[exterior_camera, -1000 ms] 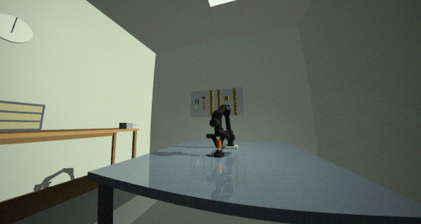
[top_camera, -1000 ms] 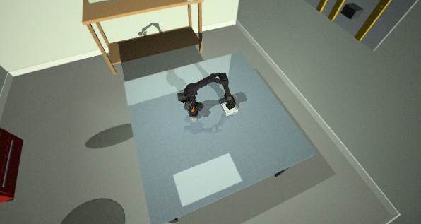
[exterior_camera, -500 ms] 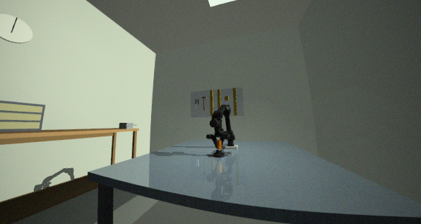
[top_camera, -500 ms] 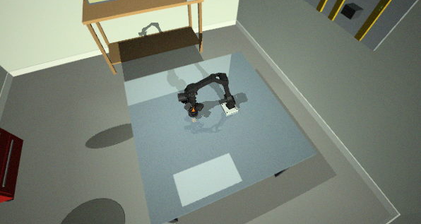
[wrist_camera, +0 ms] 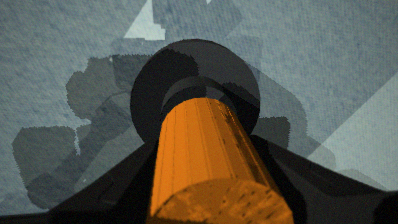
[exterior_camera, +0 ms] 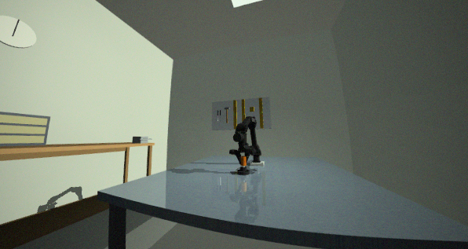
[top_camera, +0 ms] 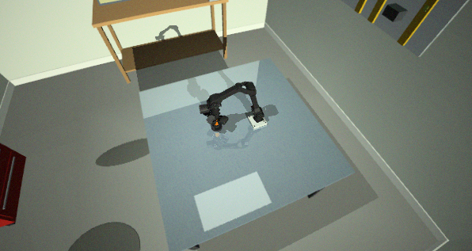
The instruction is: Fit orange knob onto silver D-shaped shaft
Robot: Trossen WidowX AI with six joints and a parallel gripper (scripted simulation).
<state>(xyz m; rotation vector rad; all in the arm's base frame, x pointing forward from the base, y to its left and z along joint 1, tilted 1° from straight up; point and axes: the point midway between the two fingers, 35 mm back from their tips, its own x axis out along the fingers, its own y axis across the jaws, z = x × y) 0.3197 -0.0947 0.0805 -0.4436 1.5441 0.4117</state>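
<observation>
Now: the dark round pedestal 4 cm below my gripper tip. Also, from my gripper tip: orange knob 3 cm above.
</observation>
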